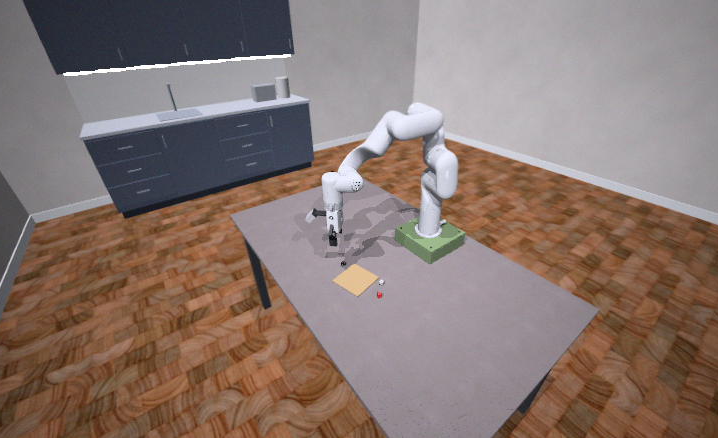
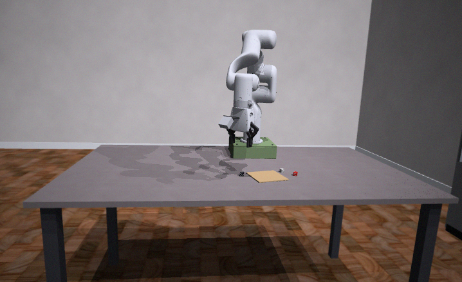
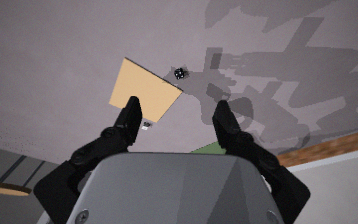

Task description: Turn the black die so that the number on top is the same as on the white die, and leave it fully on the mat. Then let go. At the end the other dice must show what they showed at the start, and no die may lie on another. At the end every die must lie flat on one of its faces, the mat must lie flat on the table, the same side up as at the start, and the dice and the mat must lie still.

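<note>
Right now my hand is 14 cm above the black die, 2 cm past it and 1 cm to the right of it. From my hand the other things lie so: white die: 20 cm to the left, 14 cm below, 9 cm behind; then red die: 26 cm to the left, 14 cm below, 5 cm behind; then tan mat: 15 cm below, 12 cm to the left, 2 cm behind.
</note>
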